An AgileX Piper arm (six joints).
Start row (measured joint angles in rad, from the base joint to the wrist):
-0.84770, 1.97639, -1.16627, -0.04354, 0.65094, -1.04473
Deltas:
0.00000, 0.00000, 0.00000, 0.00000, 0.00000, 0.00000
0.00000, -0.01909, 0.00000, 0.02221, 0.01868, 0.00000
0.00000, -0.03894, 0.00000, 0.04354, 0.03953, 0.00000
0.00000, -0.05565, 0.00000, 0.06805, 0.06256, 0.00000
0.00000, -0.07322, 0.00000, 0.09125, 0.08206, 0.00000
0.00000, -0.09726, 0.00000, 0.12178, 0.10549, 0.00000
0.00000, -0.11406, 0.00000, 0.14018, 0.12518, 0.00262
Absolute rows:
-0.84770, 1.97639, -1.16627, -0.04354, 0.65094, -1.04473
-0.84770, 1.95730, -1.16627, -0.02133, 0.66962, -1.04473
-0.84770, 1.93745, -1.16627, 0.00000, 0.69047, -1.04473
-0.84770, 1.92074, -1.16627, 0.02451, 0.71350, -1.04473
-0.84770, 1.90317, -1.16627, 0.04771, 0.73300, -1.04473
-0.84770, 1.87913, -1.16627, 0.07824, 0.75643, -1.04473
-0.84770, 1.86233, -1.16627, 0.09664, 0.77612, -1.04211

